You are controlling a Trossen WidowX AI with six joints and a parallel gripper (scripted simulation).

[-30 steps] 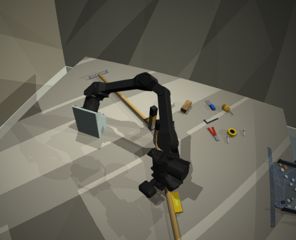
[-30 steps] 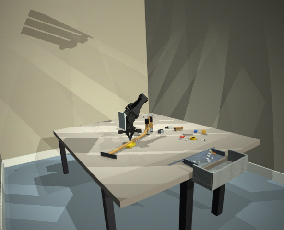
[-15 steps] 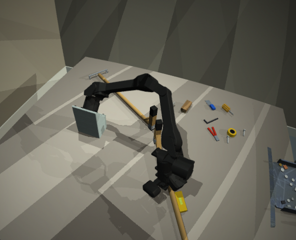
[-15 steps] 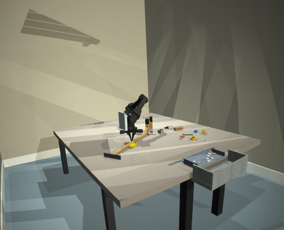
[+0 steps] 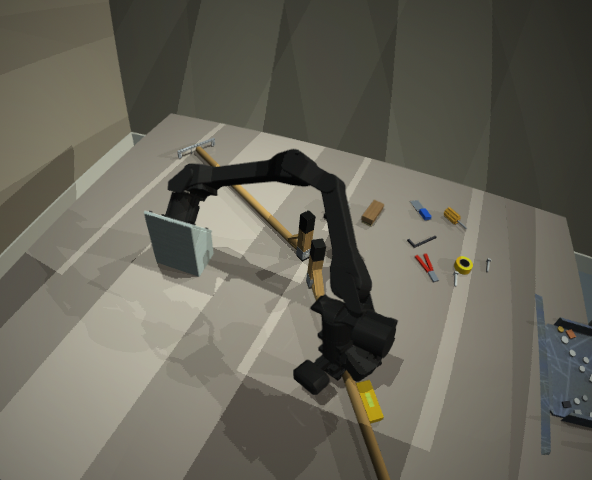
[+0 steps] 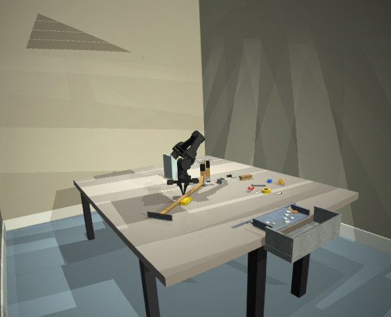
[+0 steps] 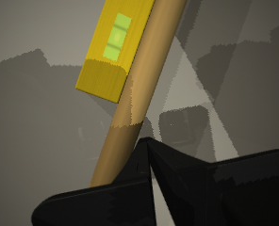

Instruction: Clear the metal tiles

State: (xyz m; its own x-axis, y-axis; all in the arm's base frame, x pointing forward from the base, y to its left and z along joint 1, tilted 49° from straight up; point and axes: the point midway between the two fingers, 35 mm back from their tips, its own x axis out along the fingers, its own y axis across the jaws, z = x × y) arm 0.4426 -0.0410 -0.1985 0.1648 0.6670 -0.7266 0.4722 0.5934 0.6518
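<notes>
My gripper tip is 30 mm short of the long scraper, 10 mm to the left of it and 50 mm below it. From my gripper tip the other things lie so: small grey box (90 mm behind, 350 mm to the left); yellow spirit level (80 mm ahead, 30 mm to the right); hex key (110 mm ahead, 480 mm to the left, 10 mm below).
</notes>
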